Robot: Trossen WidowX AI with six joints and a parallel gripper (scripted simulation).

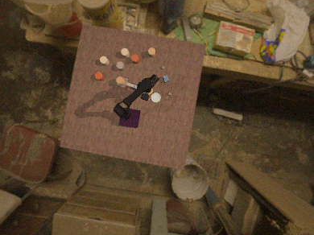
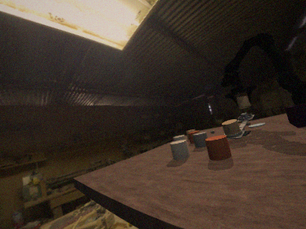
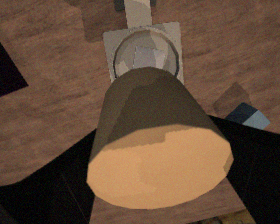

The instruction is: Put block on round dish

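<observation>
My gripper tip is 7 cm above the grey block, 3 cm to the right of it and 1 cm short of it. Also, from my gripper tip: white round dish (15 cm below, 7 cm to the right, 2 cm behind); balance beam (16 cm to the left, 12 cm below, 3 cm ahead); small blue block (18 cm ahead, 14 cm below, 12 cm to the right).
</observation>
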